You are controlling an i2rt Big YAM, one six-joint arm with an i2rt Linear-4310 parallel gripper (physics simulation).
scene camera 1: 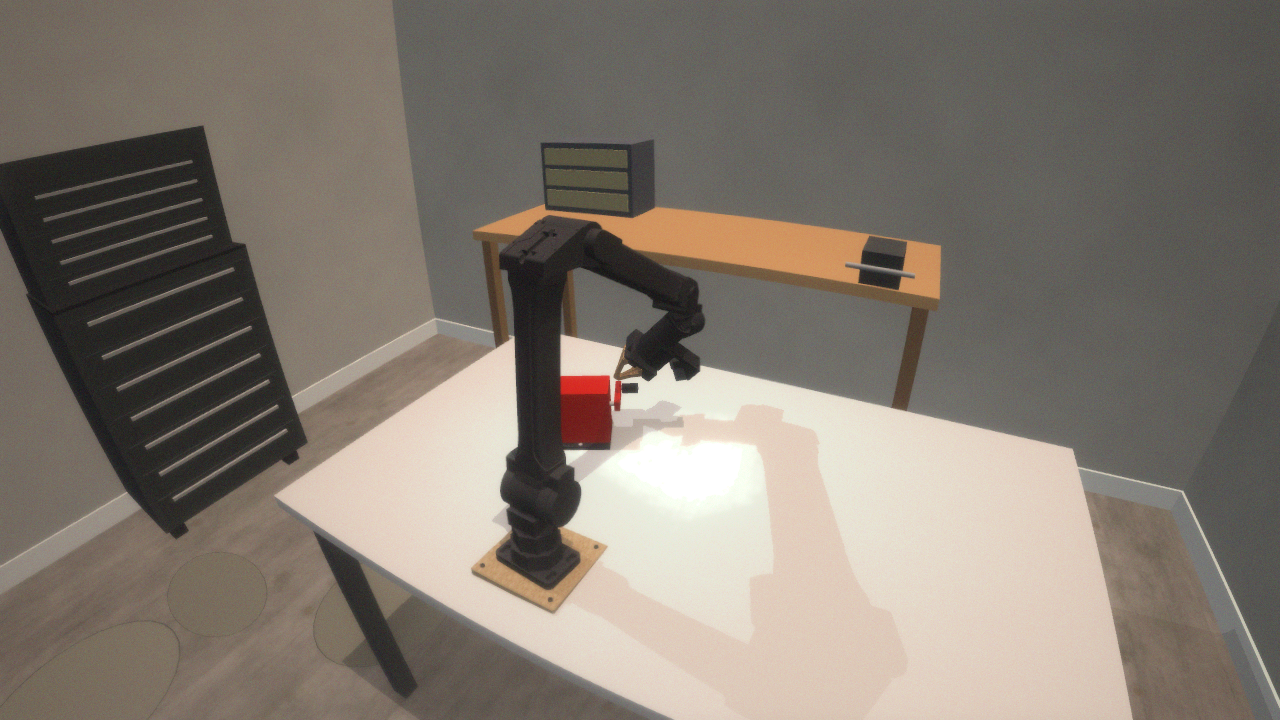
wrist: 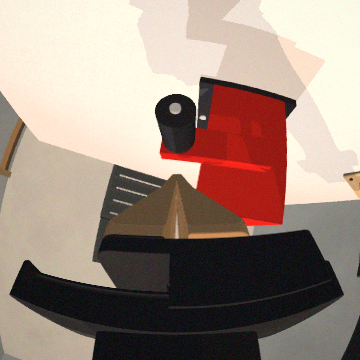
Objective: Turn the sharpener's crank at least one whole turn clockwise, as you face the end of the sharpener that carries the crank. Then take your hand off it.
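Places are measured from the arm's base along level axes (x ahead, y right, z down), in millimetres.
Pixels of known places: gripper, fingertip midpoint: (scene camera 1: 615, 378) (wrist: 176, 181); arm's base, origin of the base link: (scene camera 1: 538, 559).
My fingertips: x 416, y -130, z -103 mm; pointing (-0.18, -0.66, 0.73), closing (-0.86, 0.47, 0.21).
For each thing: its middle in the pictures, then the offset to it from my fingertips. "spot": a spot on its surface instead. Level surfaces: height alone.
- red sharpener, surface spot: (wrist: 242, 195) spot: dz +1, dx -49, dy +18 mm
- black knob, body centre: (wrist: 176, 125) (scene camera 1: 630, 388) dz +27, dx +19, dy +23 mm
- white table, its level: dz +113 mm
The red sharpener (scene camera 1: 586, 410) (wrist: 242, 195) stands upright on its dark base, partly hidden behind the arm in the scene view. Its crank (scene camera 1: 617, 399) is on the right-hand end in that view, with the black knob (scene camera 1: 630, 387) (wrist: 176, 130) near the crank's upper end, pointing away from the body. My gripper (scene camera 1: 617, 377) (wrist: 176, 181) is shut and empty. Its tan fingertips are close above the crank's upper end in the scene view and below the knob in the wrist picture. Whether they touch the crank cannot be told.
The white table (scene camera 1: 939, 501) carries the arm's wooden base plate (scene camera 1: 577, 573). Behind it, a wooden bench (scene camera 1: 742, 241) holds a drawer box (scene camera 1: 642, 179) and a black block with a grey bar (scene camera 1: 884, 252). A black tool cabinet (scene camera 1: 170, 358) stands at left.
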